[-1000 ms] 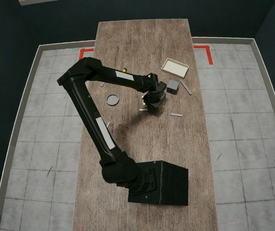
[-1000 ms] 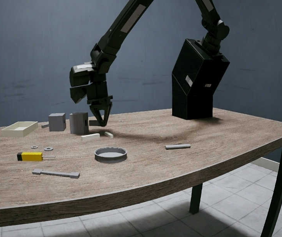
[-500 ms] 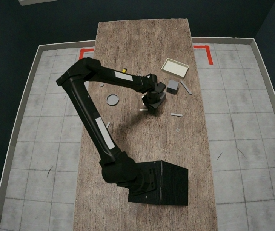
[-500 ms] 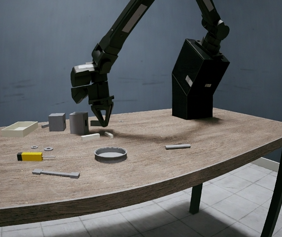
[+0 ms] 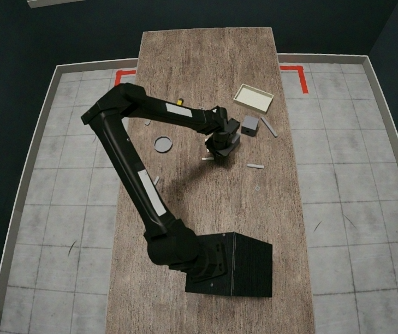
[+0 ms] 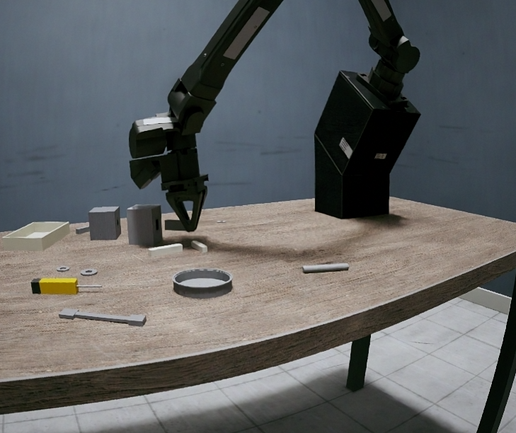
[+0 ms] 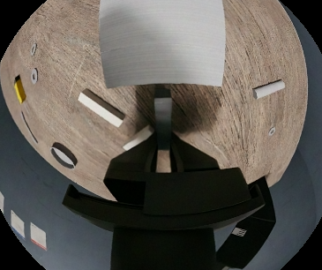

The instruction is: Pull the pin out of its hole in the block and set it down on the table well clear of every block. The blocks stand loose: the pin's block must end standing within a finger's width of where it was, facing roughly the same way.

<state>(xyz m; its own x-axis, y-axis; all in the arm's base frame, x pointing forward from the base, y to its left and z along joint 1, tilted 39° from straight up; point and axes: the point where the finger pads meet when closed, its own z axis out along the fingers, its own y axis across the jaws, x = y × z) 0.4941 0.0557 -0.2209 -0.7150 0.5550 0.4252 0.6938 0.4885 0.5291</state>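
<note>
The light grey block lies 60 mm ahead of my hand and 60 mm to the right of it. The rest, counted from my hand: grey ring dish (110 mm ahead, 230 mm to the left, 20 mm below); darker grey block (120 mm ahead, 160 mm to the right); grey pin (20 mm ahead, 20 mm to the right).
</note>
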